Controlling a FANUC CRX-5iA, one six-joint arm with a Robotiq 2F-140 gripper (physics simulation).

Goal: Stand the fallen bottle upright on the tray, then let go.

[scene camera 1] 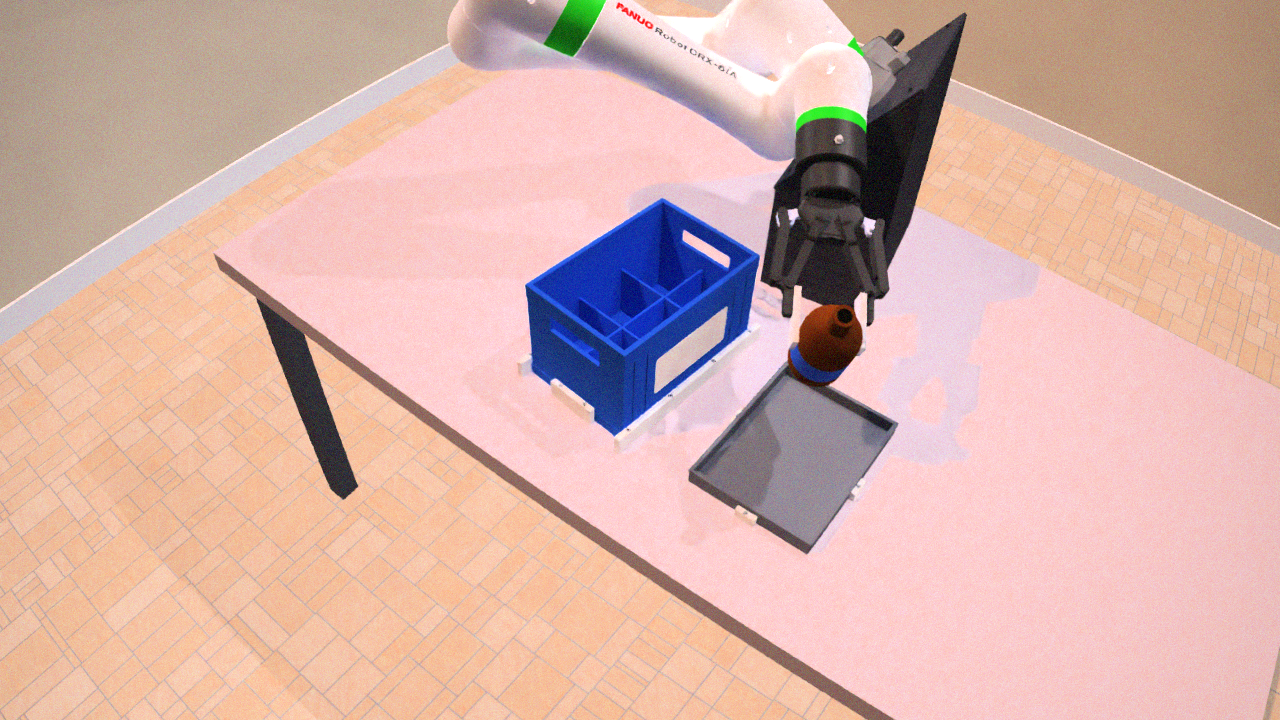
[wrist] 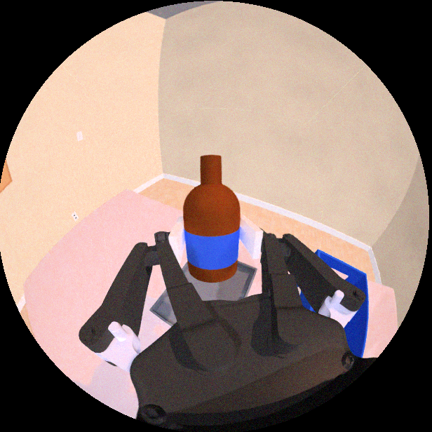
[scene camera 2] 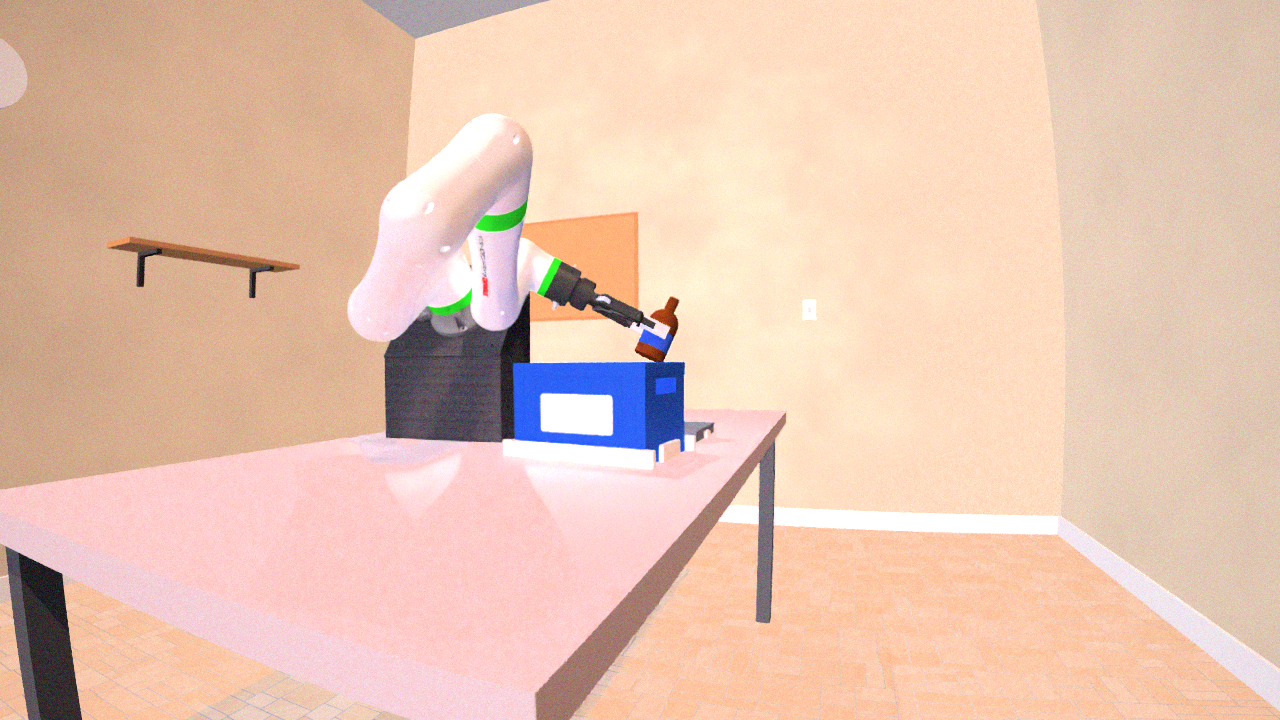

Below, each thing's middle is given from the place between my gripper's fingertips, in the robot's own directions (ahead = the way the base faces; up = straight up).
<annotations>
The brown bottle [scene camera 1: 830, 337] lies 1 cm behind my hand and 1 cm above it.
</annotations>
